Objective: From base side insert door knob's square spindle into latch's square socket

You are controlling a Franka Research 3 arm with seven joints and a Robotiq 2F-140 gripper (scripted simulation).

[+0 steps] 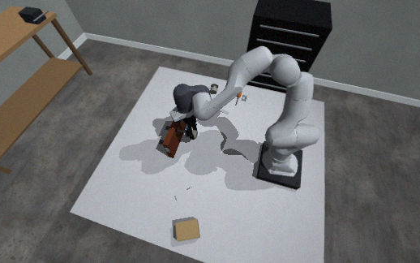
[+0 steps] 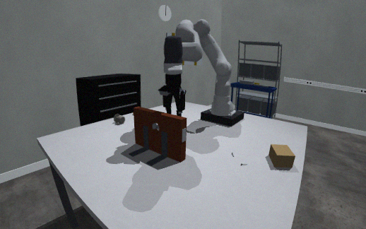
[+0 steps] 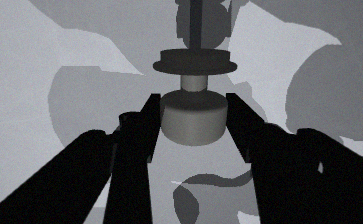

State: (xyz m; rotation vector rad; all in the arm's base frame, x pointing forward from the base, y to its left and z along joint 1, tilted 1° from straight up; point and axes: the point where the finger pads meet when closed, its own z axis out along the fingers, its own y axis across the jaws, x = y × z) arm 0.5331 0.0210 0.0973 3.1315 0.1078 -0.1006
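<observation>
Now: hand 30 mm short of the grey door knob and 20 mm above it. Round my hand: cardboard box 170 mm behind, 530 mm to the left, 120 mm below; orange-handled screwdriver 190 mm behind, 510 mm to the right, 140 mm below; red-brown wooden door block 120 mm ahead, 10 mm to the left, 40 mm below.
</observation>
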